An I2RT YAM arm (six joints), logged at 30 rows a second.
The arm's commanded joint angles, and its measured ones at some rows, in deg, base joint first. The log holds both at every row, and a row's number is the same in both.
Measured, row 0:
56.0, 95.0, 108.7, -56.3, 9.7, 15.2
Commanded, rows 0 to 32:
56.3, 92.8, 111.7, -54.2, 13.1, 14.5
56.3, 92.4, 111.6, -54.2, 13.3, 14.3
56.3, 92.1, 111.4, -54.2, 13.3, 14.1
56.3, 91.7, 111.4, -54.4, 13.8, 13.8
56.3, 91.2, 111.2, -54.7, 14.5, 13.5
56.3, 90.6, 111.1, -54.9, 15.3, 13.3
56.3, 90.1, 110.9, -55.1, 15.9, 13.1
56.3, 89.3, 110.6, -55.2, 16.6, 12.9
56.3, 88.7, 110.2, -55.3, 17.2, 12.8
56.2, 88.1, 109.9, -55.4, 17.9, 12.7
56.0, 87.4, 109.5, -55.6, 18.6, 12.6
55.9, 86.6, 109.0, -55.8, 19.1, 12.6
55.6, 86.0, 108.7, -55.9, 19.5, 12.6
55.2, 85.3, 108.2, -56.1, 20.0, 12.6
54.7, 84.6, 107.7, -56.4, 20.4, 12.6
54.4, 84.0, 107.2, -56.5, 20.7, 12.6
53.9, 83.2, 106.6, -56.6, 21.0, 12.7
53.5, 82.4, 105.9, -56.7, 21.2, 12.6
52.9, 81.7, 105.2, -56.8, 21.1, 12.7
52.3, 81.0, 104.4, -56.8, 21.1, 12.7
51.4, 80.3, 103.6, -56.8, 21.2, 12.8
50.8, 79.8, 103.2, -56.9, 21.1, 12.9
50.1, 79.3, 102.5, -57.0, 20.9, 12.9
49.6, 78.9, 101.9, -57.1, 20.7, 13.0
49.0, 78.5, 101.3, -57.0, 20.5, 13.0
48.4, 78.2, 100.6, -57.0, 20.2, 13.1
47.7, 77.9, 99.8, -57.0, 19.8, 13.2
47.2, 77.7, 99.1, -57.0, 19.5, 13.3
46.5, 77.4, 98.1, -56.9, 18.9, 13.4
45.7, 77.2, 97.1, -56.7, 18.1, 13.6
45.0, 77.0, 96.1, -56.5, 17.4, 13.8
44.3, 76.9, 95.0, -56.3, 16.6, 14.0
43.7, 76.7, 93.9, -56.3, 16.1, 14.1
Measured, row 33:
45.0, 78.7, 95.4, -58.5, 17.6, 13.4
